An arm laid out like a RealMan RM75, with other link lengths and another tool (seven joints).
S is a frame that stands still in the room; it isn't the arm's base.
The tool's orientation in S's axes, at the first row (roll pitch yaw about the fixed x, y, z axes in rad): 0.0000, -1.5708, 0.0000
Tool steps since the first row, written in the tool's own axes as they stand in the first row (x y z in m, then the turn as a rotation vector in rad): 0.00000, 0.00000, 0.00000, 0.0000, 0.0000, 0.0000; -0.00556, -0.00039, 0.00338, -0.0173, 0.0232, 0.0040; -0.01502, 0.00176, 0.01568, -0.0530, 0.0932, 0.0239; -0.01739, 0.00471, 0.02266, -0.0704, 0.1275, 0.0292; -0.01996, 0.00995, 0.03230, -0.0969, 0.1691, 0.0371
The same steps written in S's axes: 0.00000, 0.00000, 0.00000, 0.0000, 0.0000, 0.0000; -0.00338, -0.00039, -0.00556, -0.0040, 0.0232, -0.0173; -0.01568, 0.00176, -0.01502, -0.0239, 0.0932, -0.0530; -0.02266, 0.00471, -0.01739, -0.0292, 0.1275, -0.0704; -0.03230, 0.00995, -0.01996, -0.0371, 0.1691, -0.0969
